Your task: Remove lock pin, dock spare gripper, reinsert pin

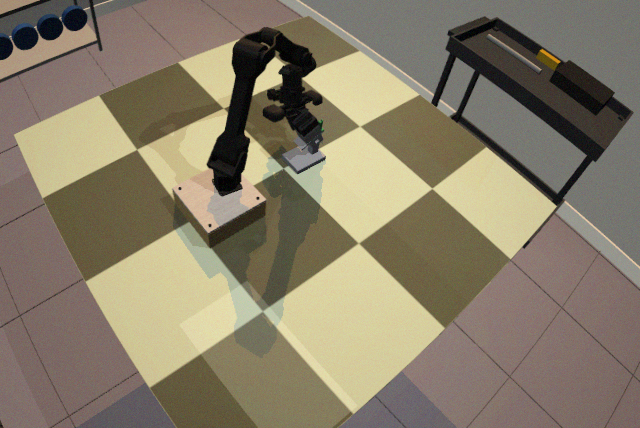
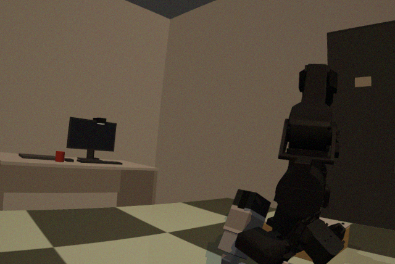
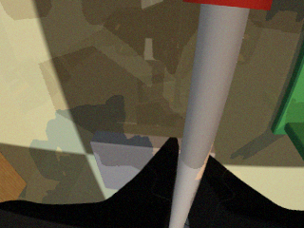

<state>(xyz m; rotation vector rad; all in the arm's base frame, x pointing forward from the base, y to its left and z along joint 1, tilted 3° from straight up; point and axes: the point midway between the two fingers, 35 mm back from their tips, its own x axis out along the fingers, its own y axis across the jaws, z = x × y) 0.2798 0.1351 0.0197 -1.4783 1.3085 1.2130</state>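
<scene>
My gripper tip is now 8 cm to the left of the mount block. Round my gripper tip: green strip: 8 cm ahead, 6 cm to the left, 2 cm below; then spare gripper: 1 cm behind, 8 cm to the right, 8 cm above.
</scene>
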